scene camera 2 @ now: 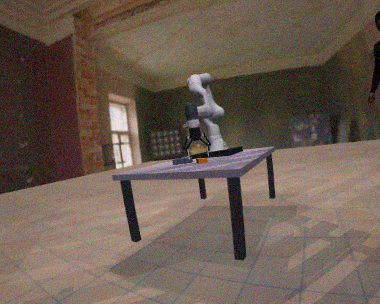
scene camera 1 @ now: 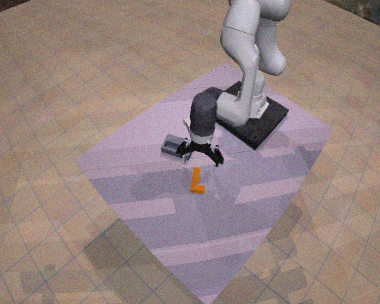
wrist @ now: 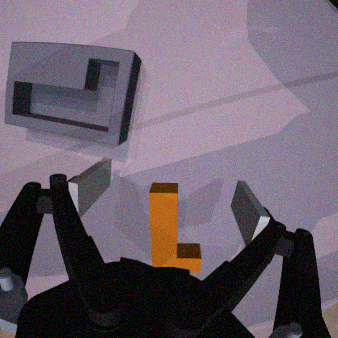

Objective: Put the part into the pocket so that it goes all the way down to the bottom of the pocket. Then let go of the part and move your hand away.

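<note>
The orange L-shaped part [scene camera 1: 196,179] [scene camera 2: 201,161] [wrist: 164,225] lies flat on the table. In the wrist view its long leg runs up and down, with its short foot at the lower right. The grey block [scene camera 1: 170,152] [scene camera 2: 182,161] [wrist: 50,62] sits at the upper left in the wrist view. Its L-shaped pocket [wrist: 65,105] is empty, with the long arm running sideways and the short arm pointing up at the right end. My gripper [scene camera 1: 202,162] [scene camera 2: 198,156] [wrist: 171,182] is open above the table. In the wrist view the part shows between its fingers, with the foot's lower edge partly hidden by the gripper body.
The purple table [scene camera 1: 125,145] [scene camera 2: 170,175] carries the part and the block. The arm's black base plate [scene camera 1: 277,117] [scene camera 2: 232,151] is at the back. In the wrist view the block stands just beyond the left finger.
</note>
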